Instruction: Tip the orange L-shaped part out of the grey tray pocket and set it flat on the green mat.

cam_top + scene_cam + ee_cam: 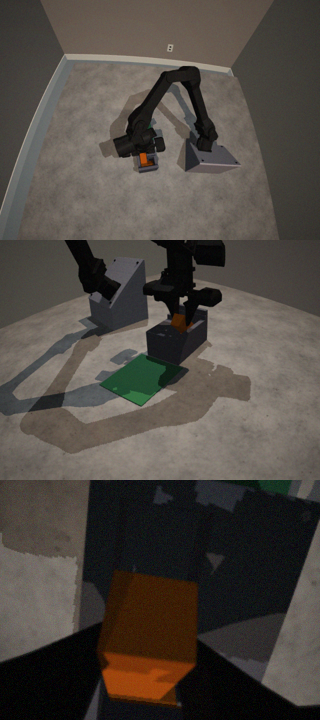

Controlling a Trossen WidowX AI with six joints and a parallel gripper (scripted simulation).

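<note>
Now: the green mat 4 cm ahead of my gripper tip, 14 cm to the right of it and 9 cm below it. From my gripper tip the other things lie so: orange L-shaped part: 3 cm behind, 3 cm to the left, 3 cm below.
</note>
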